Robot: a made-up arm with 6 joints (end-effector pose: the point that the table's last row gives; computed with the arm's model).
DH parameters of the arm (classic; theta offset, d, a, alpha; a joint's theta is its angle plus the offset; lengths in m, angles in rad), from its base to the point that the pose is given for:
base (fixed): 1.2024 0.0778 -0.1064 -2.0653
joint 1: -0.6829 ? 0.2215 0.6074
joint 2: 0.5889 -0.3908 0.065 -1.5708
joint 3: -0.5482 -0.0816 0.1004 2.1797
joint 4: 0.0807 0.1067 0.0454 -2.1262
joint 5: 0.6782 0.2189 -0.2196 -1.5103
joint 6: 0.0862 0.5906 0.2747 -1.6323
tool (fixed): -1.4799 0.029 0 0
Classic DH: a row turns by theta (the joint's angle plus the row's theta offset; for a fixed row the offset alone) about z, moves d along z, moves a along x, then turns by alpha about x.
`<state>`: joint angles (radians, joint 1 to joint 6).
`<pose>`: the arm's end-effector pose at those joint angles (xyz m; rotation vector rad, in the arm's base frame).
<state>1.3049 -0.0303 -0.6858 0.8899 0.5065 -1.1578</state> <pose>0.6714 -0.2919 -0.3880 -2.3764 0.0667 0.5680</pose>
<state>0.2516 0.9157 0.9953 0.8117 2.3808 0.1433</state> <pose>-0.4901 0.4220 0.0408 -0.7400 -2.5592 -1.5625</pose>
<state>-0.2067 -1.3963 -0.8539 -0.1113 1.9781 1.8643</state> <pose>-0.1909 0.0002 -0.5917 -2.3679 0.2407 1.7653</pose>
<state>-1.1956 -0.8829 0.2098 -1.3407 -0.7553 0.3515</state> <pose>0.1752 0.1923 0.7060 -2.8185 -0.9112 -0.6283</pose>
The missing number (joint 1, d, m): 0.3282
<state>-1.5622 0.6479 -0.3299 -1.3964 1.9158 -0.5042</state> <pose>-0.6602 -0.1059 -0.2134 0.0875 1.5244 -0.7706</pose>
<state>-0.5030 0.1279 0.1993 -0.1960 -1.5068 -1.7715</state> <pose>0.1729 0.9498 0.0355 -1.2186 -1.2498 0.8905</pose>
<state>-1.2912 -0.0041 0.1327 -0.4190 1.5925 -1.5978</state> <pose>-0.5141 0.2116 -0.2957 -0.3056 1.3403 0.0687</pose>
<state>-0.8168 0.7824 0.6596 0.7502 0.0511 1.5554</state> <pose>0.1476 0.1477 0.8124 0.9124 -0.6742 0.3077</pose>
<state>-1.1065 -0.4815 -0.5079 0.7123 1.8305 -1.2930</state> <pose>0.4217 0.1738 -0.0486 0.3845 0.2286 -0.3742</pose>
